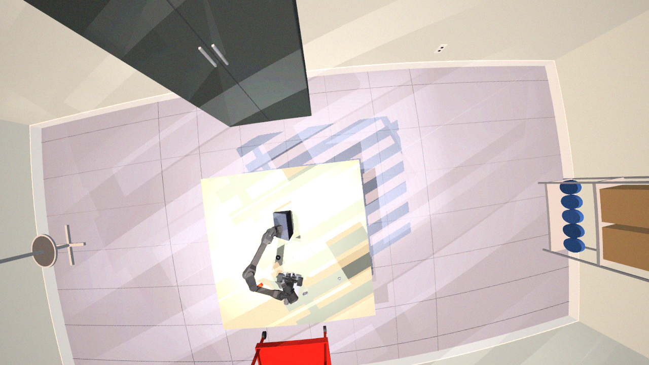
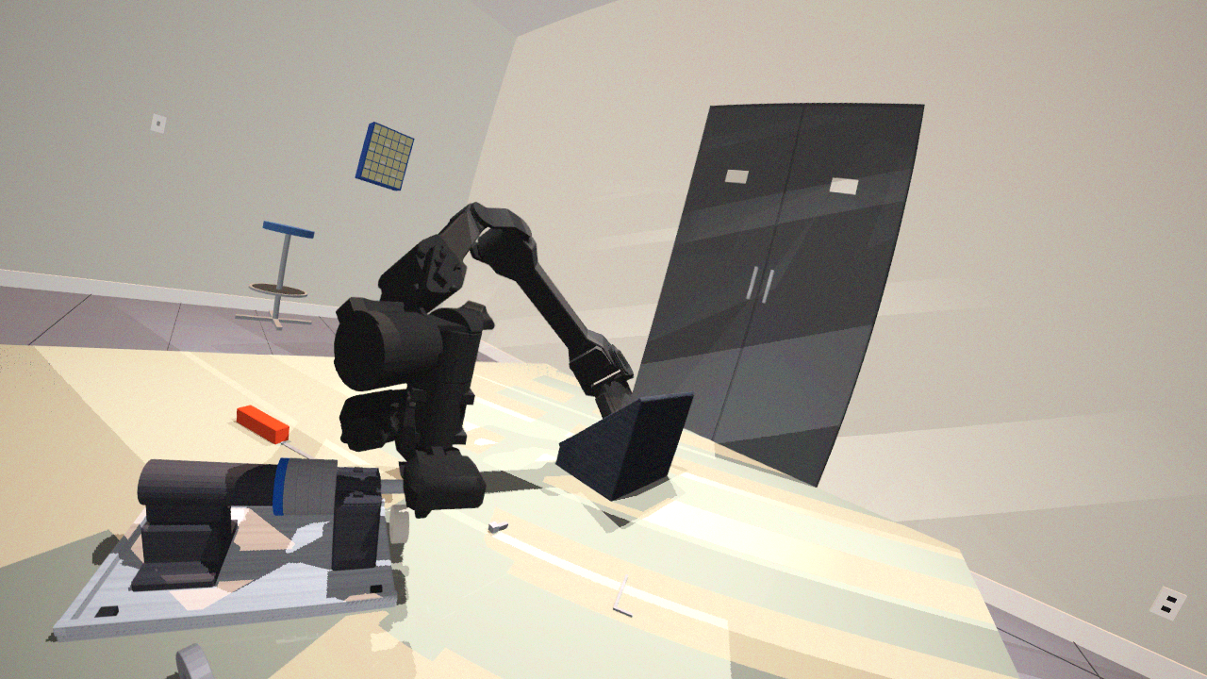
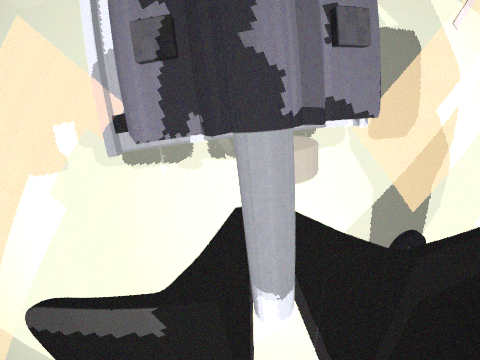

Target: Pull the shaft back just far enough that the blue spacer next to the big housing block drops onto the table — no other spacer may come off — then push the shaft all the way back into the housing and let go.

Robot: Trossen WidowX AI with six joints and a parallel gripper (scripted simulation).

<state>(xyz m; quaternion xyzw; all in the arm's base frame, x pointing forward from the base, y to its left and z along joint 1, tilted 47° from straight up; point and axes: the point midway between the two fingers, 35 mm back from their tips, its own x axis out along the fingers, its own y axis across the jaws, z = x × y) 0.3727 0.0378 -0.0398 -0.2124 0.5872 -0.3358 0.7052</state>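
The cream ring is 1 cm ahead of my gripper tip, 2 cm to the right of it and 3 cm below it. From my gripper tip the other things lie so: grey shaft (5 cm ahead, 1 cm to the right, 3 cm above); then blue spacer (12 cm ahead, 3 cm to the right, 3 cm above); then bolt (10 cm behind, 4 cm below).
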